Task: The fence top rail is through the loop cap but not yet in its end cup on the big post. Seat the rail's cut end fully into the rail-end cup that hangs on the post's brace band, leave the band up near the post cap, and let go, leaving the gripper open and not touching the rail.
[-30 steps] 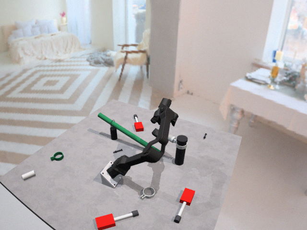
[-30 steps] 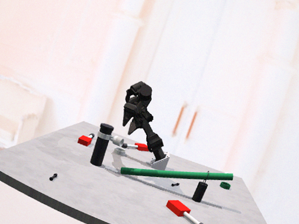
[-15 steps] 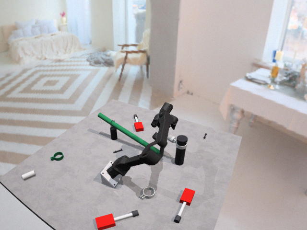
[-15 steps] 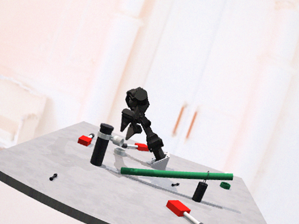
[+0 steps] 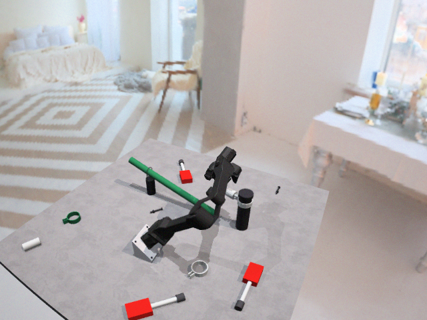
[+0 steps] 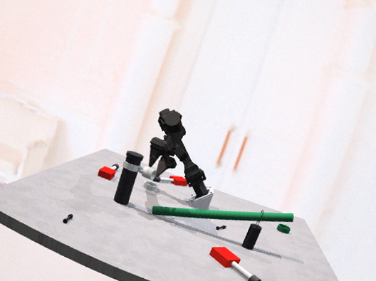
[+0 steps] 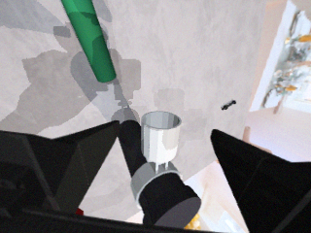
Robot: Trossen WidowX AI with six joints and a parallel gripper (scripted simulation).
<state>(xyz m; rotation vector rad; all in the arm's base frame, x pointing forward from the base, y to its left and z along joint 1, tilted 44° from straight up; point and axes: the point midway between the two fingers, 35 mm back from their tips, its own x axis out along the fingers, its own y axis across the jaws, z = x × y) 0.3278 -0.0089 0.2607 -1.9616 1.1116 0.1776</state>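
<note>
Right now the white rail-end cup is 1 cm behind my gripper tip, 3 cm to the right of it and 1 cm below it. From my gripper tip the other things lie so: small black post: 4 cm behind, 44 cm to the left, 6 cm below; white cylinder: 68 cm behind, 65 cm to the left, 15 cm below.
</note>
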